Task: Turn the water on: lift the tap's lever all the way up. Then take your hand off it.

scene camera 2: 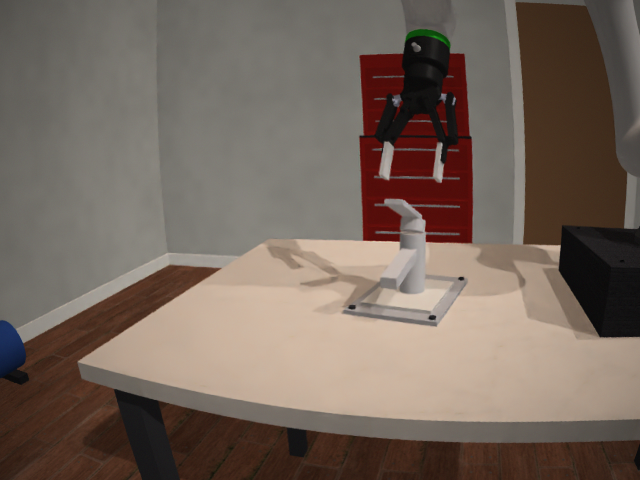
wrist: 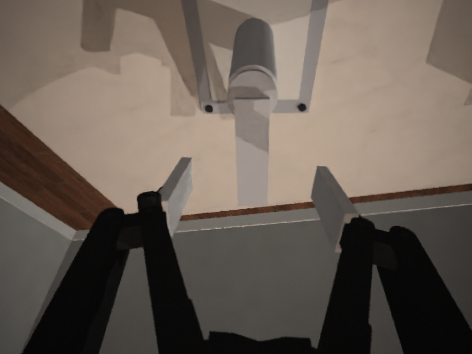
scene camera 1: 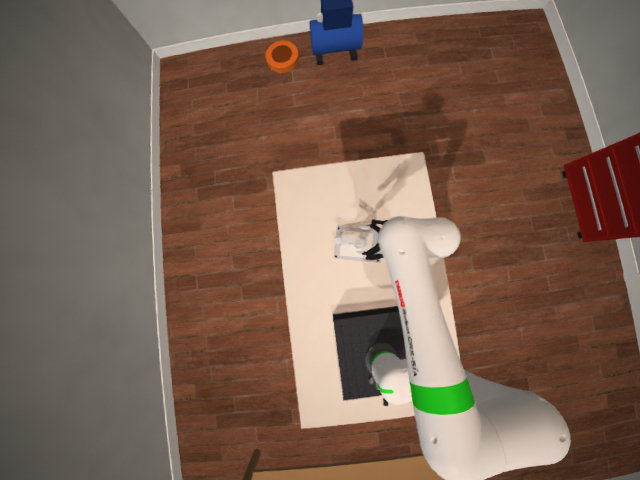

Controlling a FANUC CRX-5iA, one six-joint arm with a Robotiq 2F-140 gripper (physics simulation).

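Where they show: gripper, fingertip midpoint: (scene camera 2: 410,178) (wrist: 252,177) (scene camera 1: 360,240); arm's base at its link origin: (scene camera 1: 381,359).
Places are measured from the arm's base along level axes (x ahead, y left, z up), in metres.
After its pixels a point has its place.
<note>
The grey tap (scene camera 2: 412,268) @(x 0.525, y 0.118, z -0.045 m) (wrist: 254,47) @(x 0.526, y 0.071, z -0.019 m) stands upright on its base frame (scene camera 2: 387,314) @(x 0.544, y 0.208, z -0.100 m) (wrist: 311,55) @(x 0.457, y 0.127, z -0.100 m). Its spout (scene camera 2: 399,267) @(x 0.531, y 0.185, z -0.025 m) points toward the front left in the scene camera 2 view. The flat lever (scene camera 2: 403,207) @(x 0.526, y 0.177, z 0.074 m) (wrist: 252,150) @(x 0.533, y 0.131, z 0.065 m) on top slants upward, its free end raised above the tap's head. My gripper (scene camera 1: 374,239) (scene camera 2: 411,179) @(x 0.530, y 0.112, z 0.114 m) (wrist: 252,177) @(x 0.530, y 0.112, z 0.114 m) is open with nothing between its fingers. In the scene camera 2 view its pale fingertips are above the lever, with a visible gap. In the wrist view the fingers stand wide on either side of the lever's line, apart from it.
The tap stands on the pale table (scene camera 1: 305,289) @(x 0.294, y 0.363, z -0.108 m) (scene camera 2: 258,361) @(x 0.669, y 0.417, z -0.108 m). A black block (scene camera 1: 356,356) @(x 0.011, y 0.113, z 0.004 m) (scene camera 2: 594,279) @(x 0.184, y 0.145, z -0.036 m) lies near the arm's base side. A red drawer cabinet (scene camera 1: 604,196) (scene camera 2: 416,191), a blue tank (scene camera 1: 337,36) and an orange ring-shaped container (scene camera 1: 281,66) stand away from the table.
</note>
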